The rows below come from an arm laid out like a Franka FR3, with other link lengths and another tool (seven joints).
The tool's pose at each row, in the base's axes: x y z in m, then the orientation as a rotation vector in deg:
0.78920, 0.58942, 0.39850, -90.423, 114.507, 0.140
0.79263, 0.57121, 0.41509, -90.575, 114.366, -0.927
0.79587, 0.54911, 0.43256, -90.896, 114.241, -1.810
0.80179, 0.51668, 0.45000, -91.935, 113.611, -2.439
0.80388, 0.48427, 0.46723, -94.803, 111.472, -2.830
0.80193, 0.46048, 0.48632, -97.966, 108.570, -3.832
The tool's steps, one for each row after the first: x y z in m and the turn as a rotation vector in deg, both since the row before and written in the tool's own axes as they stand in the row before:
0.00843, -0.01422, -0.01858, 0.574, 0.436, -0.383
0.01179, -0.01564, -0.02051, 0.373, 0.432, -0.431
0.02102, -0.02104, -0.02249, 0.049, 0.236, -1.004
0.02196, -0.01722, -0.02394, -0.476, -0.208, -2.651
0.01427, -0.01111, -0.02464, -0.060, -0.253, -3.294

